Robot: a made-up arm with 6 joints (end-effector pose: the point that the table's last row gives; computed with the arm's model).
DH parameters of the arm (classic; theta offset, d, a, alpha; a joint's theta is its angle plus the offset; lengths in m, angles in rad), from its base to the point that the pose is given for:
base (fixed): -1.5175 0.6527 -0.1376 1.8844
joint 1: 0 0.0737 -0.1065 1.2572
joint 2: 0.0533 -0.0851 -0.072 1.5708
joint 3: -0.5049 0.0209 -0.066 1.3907
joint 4: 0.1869 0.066 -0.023 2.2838
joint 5: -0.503 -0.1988 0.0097 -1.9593
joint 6: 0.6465 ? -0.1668 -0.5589
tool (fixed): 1.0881 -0.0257 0 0
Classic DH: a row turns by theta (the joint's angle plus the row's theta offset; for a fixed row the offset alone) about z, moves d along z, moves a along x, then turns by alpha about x.
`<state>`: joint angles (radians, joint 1 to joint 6).
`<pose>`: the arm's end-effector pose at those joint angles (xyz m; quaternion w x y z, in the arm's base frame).
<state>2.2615 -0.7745 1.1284 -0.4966 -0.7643 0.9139</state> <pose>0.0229 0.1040 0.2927 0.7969 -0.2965 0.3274 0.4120</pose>
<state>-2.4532 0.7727 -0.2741 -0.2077 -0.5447 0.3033</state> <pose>0.0661 -0.0261 0.9115 0.3557 0.7923 0.0187 0.4954</pose>
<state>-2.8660 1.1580 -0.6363 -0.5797 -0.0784 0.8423</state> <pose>0.0135 0.0836 0.7353 0.4602 0.5459 0.0766 0.6960</pose>
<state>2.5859 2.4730 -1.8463 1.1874 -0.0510 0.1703</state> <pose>0.0127 -0.0309 0.6623 0.6272 0.0584 -0.1630 -0.7594</pose>
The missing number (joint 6, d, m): -0.1352
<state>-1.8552 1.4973 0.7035 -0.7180 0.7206 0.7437</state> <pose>0.0562 0.0899 0.7087 0.5877 0.4814 0.6408 0.1108</pose>
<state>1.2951 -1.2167 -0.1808 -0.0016 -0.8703 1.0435</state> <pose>-0.1846 0.2304 0.3872 0.2286 0.0075 0.5489 0.8040</pose>
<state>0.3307 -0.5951 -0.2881 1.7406 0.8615 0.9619</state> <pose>-0.1060 0.3820 0.5592 0.1951 0.2928 -0.1698 -0.9205</pose>
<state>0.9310 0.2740 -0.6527 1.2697 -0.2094 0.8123</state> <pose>-0.0258 0.2811 0.4401 0.4926 -0.0690 0.6958 0.5181</pose>
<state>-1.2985 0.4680 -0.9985 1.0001 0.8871 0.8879</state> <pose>-0.0448 0.2027 0.7790 0.3857 -0.3145 0.0521 0.8658</pose>
